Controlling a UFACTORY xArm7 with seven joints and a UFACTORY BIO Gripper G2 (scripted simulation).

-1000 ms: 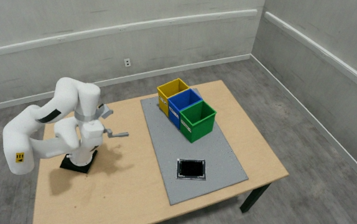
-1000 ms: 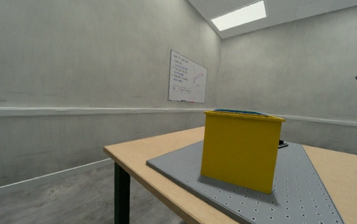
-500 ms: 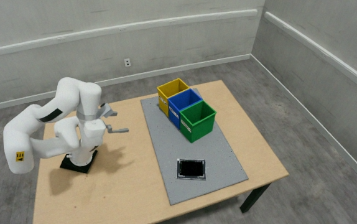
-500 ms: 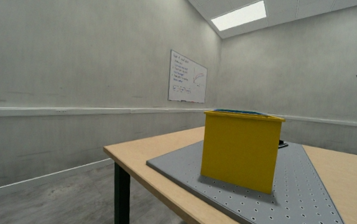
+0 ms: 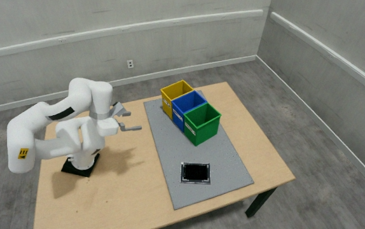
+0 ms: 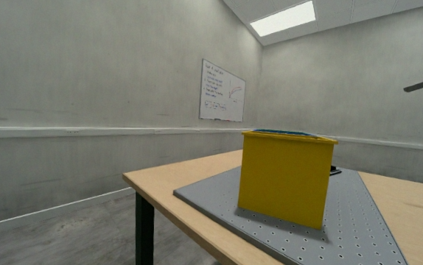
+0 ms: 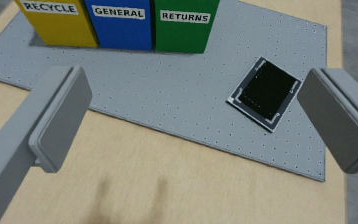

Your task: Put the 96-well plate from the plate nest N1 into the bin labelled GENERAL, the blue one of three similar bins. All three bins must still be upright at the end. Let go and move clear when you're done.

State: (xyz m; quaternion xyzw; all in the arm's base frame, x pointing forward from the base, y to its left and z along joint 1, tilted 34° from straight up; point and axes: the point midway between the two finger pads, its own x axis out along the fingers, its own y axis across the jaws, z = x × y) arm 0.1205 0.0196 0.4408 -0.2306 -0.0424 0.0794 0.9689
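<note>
Now: hand 250 mm short of the black 96-well plate, 180 mm to the left of it and 340 mm above it. The rest, counted from my hand: blue bin: 370 mm ahead, 180 mm to the left, 270 mm below; green bin: 390 mm ahead, 50 mm to the left, 270 mm below; plate nest N1: 250 mm ahead, 180 mm to the right, 350 mm below.
</note>
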